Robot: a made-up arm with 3 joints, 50 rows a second.
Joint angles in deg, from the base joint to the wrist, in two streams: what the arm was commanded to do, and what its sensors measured. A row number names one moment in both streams.
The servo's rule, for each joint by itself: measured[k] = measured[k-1] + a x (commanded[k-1-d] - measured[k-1]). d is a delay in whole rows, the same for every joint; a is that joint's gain. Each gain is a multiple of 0.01, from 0.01 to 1. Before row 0 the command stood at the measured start. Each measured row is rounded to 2 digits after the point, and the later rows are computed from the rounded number. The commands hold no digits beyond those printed.
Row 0, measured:
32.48 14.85 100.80
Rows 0 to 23, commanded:
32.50 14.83 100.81
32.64 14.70 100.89
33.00 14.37 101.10
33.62 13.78 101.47
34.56 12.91 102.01
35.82 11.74 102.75
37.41 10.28 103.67
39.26 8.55 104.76
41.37 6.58 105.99
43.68 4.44 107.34
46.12 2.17 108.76
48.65 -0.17 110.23
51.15 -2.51 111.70
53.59 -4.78 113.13
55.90 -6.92 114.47
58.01 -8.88 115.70
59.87 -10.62 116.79
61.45 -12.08 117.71
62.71 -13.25 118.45
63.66 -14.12 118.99
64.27 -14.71 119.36
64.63 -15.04 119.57
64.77 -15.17 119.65
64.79 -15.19 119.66
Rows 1 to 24, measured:
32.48 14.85 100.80
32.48 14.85 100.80
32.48 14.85 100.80
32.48 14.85 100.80
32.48 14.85 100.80
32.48 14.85 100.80
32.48 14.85 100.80
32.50 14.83 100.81
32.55 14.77 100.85
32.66 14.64 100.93
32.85 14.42 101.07
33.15 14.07 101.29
33.58 13.58 101.60
34.15 12.93 102.01
34.87 12.10 102.53
35.75 11.10 103.16
36.79 9.94 103.89
37.98 8.63 104.71
39.30 7.18 105.62
40.73 5.63 106.60
42.25 4.00 107.62
43.83 2.33 108.67
45.43 0.65 109.73
47.03 -1.00 110.77
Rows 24 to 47, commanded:
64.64 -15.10 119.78
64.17 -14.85 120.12
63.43 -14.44 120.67
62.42 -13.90 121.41
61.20 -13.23 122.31
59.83 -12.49 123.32
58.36 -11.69 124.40
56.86 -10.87 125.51
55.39 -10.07 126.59
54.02 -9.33 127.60
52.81 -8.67 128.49
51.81 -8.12 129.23
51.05 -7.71 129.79
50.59 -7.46 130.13
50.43 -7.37 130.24
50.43 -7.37 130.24
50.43 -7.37 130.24
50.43 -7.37 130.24
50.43 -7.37 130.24
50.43 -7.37 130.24
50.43 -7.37 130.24
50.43 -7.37 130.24
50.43 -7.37 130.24
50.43 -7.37 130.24
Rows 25 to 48, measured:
48.60 -2.59 111.77
50.11 -4.09 112.71
51.53 -5.47 113.57
52.84 -6.71 114.35
54.03 -7.81 115.04
55.11 -8.77 115.64
56.06 -9.59 116.18
56.87 -10.27 116.69
57.53 -10.81 117.21
58.02 -11.21 117.76
58.34 -11.47 118.35
58.49 -11.60 119.00
58.48 -11.61 119.70
58.32 -11.51 120.46
58.03 -11.32 121.26
57.63 -11.06 122.08
57.15 -10.75 122.91
56.62 -10.41 123.73
56.06 -10.06 124.52
55.51 -9.72 125.25
55.00 -9.41 125.90
54.54 -9.14 126.46
54.13 -8.91 126.95
53.76 -8.71 127.38

